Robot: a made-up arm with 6 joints.
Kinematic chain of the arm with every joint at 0, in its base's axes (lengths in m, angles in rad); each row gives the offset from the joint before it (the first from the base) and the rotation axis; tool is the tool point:
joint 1: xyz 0 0 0.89 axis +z
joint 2: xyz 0.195 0 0 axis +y
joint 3: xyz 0 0 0.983 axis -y
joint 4: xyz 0 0 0.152 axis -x
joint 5: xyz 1.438 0 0 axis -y
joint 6: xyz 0.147 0 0 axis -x
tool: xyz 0 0 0
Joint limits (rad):
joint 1: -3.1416..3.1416
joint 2: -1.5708..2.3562
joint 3: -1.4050..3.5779
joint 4: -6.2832..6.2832
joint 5: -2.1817..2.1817
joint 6: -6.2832..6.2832
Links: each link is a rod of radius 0.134 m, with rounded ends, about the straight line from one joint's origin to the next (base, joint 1, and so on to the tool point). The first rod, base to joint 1, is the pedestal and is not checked.
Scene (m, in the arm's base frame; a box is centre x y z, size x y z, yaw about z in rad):
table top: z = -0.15
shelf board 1: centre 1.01 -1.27 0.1 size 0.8 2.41 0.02 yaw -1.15
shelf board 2: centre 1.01 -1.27 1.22 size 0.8 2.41 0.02 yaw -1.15
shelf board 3: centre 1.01 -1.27 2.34 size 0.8 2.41 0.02 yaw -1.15
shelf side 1: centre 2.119 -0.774 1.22 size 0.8 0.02 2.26 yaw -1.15
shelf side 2: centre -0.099 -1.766 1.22 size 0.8 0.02 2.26 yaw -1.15
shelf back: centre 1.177 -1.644 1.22 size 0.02 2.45 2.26 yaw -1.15
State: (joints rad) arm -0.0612 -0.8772 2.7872 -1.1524 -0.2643 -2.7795
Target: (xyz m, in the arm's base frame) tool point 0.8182 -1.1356 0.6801
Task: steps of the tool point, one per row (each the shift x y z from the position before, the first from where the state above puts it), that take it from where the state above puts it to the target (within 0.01 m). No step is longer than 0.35 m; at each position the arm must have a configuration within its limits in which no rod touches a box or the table.
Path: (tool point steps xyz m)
1: 0.1100 -0.2561 -0.1372
2: 0.1726 -0.2153 -0.1235
3: 0.2189 -0.1579 -0.1018
4: 0.2420 -0.0921 -0.0728
5: 0.2410 -0.0280 -0.0405
6: 0.2188 0.0251 -0.0088
7: 0.1835 0.0614 0.0182
8: 0.0728 -0.1785 0.0208
9: 0.1183 -0.1745 0.0376
10: 0.1646 -0.1545 0.0579
11: 0.2054 -0.1168 0.0791
12: 0.2352 -0.0640 0.0989
13: 0.2483 -0.0004 0.1148
14: 0.2428 0.0671 0.1259

